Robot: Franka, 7 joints.
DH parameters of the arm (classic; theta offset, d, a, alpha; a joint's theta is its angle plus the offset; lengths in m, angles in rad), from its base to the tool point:
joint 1: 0 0.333 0 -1.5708
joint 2: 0 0 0 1.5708
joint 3: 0 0.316 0.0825 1.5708
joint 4: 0 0 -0.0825 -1.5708
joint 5: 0 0.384 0 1.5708
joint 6: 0 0 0.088 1.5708
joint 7: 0 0.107 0 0
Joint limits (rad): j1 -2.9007..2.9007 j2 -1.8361..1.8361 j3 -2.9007..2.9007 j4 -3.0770..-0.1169 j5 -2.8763..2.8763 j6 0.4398..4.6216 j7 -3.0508..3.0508
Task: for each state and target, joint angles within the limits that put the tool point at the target. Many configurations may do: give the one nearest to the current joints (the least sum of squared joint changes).
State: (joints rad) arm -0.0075 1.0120 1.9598 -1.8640 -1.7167 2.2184 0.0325
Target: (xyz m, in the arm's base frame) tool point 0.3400 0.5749 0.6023
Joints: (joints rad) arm -0.0589 1.1113 1.8047 -1.5921 -1.7390 2.1965 0.0325
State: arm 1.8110 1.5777 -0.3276 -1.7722 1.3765 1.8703 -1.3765
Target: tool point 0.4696 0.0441 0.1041
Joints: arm 1.5965 1.6203 -1.2239 -2.2596 1.2958 2.0402 -1.3765
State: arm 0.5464 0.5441 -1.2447 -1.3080 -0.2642 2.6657 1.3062
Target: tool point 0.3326 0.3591 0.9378
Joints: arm 1.2385 -0.1448 -0.3812 -1.3818 -0.3390 2.7693 1.3062
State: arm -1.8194 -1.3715 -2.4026 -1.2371 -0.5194 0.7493 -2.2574
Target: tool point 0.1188 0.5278 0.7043
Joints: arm -2.0865 -0.4531 -2.4370 -0.7183 -0.6096 0.6240 -2.2574
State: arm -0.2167 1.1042 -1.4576 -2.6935 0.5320 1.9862 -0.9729
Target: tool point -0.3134 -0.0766 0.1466
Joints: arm -1.0060 1.4392 -1.1310 -2.6854 0.5814 2.1214 -0.9729
